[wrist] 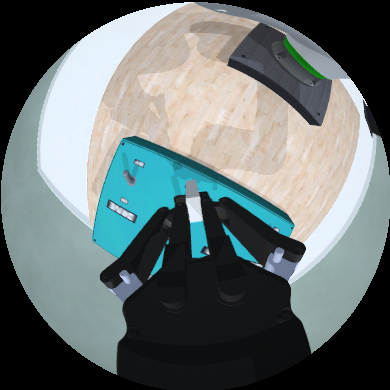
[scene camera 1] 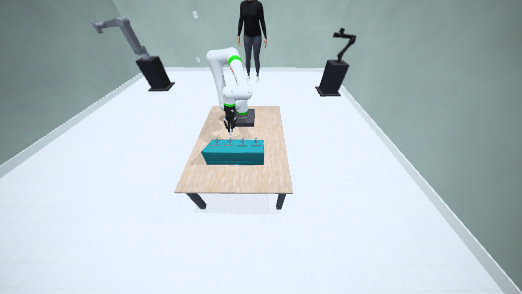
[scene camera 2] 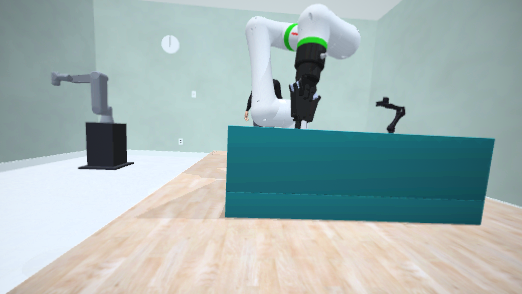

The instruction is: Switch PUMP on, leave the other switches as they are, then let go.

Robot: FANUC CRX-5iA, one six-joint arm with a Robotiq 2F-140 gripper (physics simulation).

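Where they show: gripper, between the fingertips: (wrist: 191, 188) (scene camera 1: 230, 135); arm's base, origin of its link: (wrist: 296, 62) (scene camera 1: 243, 115).
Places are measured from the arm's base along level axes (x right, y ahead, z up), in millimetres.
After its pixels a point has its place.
A teal switch box (scene camera 1: 234, 157) @[x 28, y 652, z 52 mm] (scene camera 2: 350, 170) @[x 55, y 651, z 43 mm] (wrist: 107, 232) @[x 233, y 590, z 92 mm] stands on the table with a row of toggle switches on top. The second switch from the left (scene camera 1: 230, 141) @[x 85, y 460, z 44 mm], in PUMP's place, stands below my gripper in scene camera 1; in the wrist view my fingers hide it, so its setting cannot be told. The leftmost switch (scene camera 1: 217, 141) @[x 205, y 457, z 44 mm] (wrist: 129, 177) @[x 203, y 439, z 57 mm] is uncovered, with its blurred name plate (wrist: 122, 210) @[x 206, y 522, z 62 mm] beside it. My gripper (scene camera 1: 230, 133) @[x 88, y 402, z 69 mm] (scene camera 2: 301, 124) (wrist: 191, 188) @[x 88, y 402, z 69 mm] is shut, pads together with nothing between them, pointing down over the box's robot-side part. Contact with the lever cannot be told.
Two more switches (scene camera 1: 243, 141) @[x -34, y 465, z 47 mm] (scene camera 1: 256, 141) @[x -154, y 468, z 47 mm] stand to the right in the row. The arm's dark base plate (scene camera 1: 248, 121) @[x -65, y 105, z -3 mm] (wrist: 270, 65) @[x 53, y 86, z -5 mm] is behind the box on the wooden table (scene camera 1: 235, 181) @[x 19, y 812, z -56 mm] (scene camera 2: 200, 255) @[x 306, y 752, z -56 mm] (wrist: 220, 110) @[x 101, y 256, z -57 mm]. A person and two pedestal arms stand beyond the table.
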